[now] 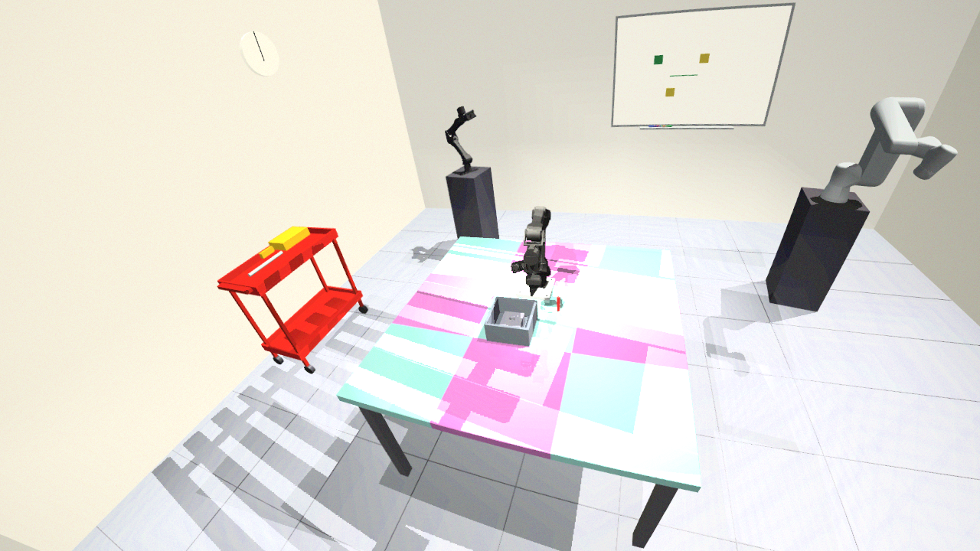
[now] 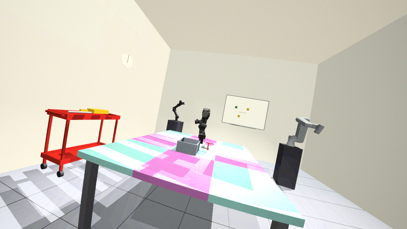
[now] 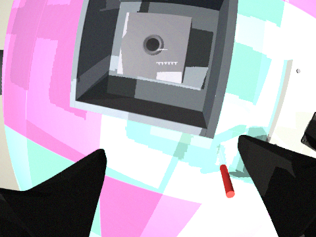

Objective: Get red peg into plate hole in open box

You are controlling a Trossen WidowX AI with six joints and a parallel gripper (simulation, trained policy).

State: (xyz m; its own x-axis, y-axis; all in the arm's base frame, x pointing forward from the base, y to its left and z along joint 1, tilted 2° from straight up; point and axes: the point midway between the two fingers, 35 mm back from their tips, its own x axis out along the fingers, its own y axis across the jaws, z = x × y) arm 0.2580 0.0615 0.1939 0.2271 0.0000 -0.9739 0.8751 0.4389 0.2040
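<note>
Right now my gripper tip is 12 cm past the red peg, 8 cm to the right of it and 14 cm above it. From my gripper tip the other things lie so: grey box (7 cm ahead, 7 cm to the right, 15 cm below); then plate (7 cm ahead, 7 cm to the right, 13 cm below).
</note>
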